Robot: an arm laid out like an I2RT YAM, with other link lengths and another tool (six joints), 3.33 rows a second.
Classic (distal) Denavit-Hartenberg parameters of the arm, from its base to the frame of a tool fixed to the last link. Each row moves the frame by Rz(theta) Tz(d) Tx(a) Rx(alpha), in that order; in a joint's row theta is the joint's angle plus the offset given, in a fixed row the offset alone. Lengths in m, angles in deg.
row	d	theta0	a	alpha
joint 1	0.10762	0.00	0.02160	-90.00
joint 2	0.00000	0.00	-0.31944	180.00
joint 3	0.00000	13.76	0.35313	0.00
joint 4	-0.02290	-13.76	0.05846	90.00
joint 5	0.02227	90.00	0.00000	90.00
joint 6	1.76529	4.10	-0.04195	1.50
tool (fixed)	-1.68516	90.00	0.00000	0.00
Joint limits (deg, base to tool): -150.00..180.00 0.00..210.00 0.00..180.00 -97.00..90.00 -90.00..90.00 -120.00..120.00
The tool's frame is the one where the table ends.
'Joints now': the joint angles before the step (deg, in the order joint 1, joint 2, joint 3, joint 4, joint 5, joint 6). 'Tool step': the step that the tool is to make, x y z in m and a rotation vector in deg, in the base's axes. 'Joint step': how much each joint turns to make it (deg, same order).
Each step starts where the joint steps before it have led.
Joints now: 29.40, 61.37, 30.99, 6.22, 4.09, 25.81
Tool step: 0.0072, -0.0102, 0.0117, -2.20, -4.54, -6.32
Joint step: -0.14, -2.75, 0.04, 0.29, 7.30, -1.46
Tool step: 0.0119, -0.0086, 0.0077, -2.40, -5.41, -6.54
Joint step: 0.01, -1.03, -0.20, 3.36, 7.73, -2.43
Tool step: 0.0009, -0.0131, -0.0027, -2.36, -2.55, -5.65
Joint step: -0.15, -2.24, -1.85, 1.37, 6.20, -1.79
